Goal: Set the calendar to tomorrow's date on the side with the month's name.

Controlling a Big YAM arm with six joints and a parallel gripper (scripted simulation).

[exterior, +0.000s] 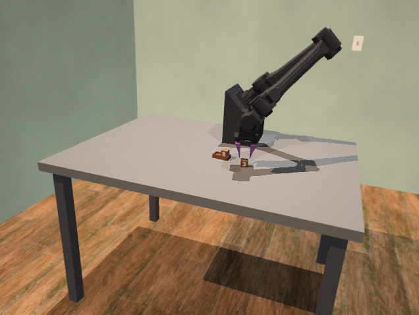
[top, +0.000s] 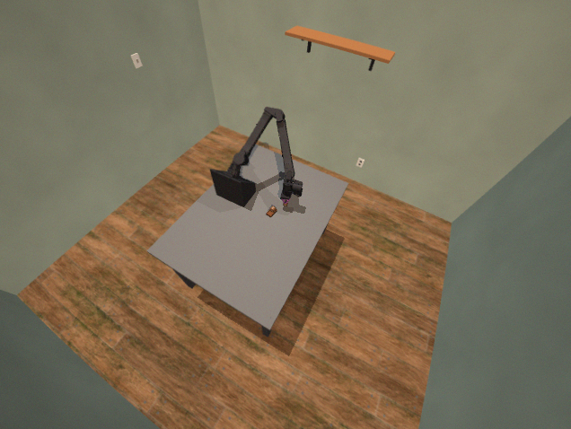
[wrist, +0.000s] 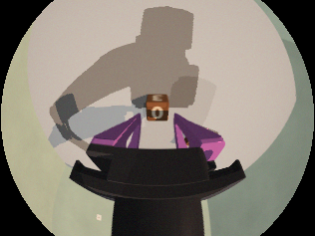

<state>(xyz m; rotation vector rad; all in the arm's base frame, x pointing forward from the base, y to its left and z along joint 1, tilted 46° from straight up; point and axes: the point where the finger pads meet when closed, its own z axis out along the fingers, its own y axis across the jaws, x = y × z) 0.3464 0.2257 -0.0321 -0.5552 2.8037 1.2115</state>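
The small brown calendar tray lies 4 cm behind my hand, 12 cm to the right of it and 4 cm below it.
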